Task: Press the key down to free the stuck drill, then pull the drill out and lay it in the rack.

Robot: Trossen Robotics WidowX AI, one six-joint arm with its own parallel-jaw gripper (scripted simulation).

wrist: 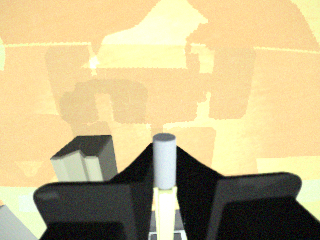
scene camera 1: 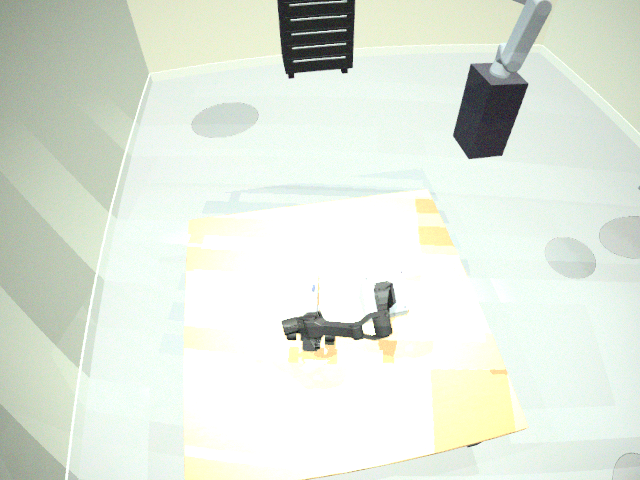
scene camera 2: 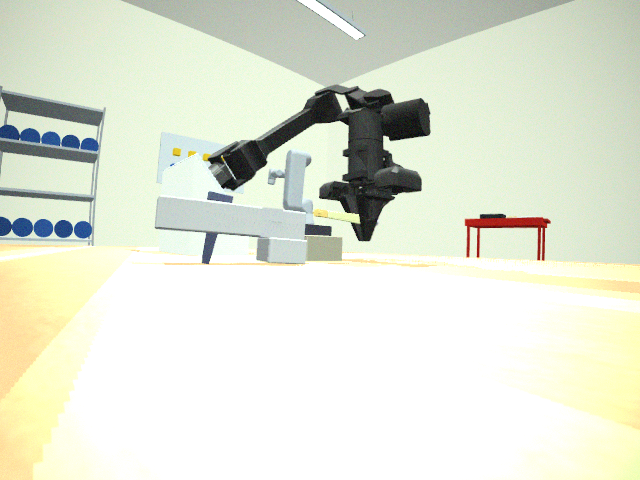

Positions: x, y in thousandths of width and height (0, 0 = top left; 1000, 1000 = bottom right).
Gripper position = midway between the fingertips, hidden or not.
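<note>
My gripper (scene camera 2: 570, 503), (wrist: 505, 610), carrying a drill. Grey-beige rack (scene camera 2: 499, 518), (wrist: 267, 660). Pale grey fixture (scene camera 2: 438, 486).
</note>
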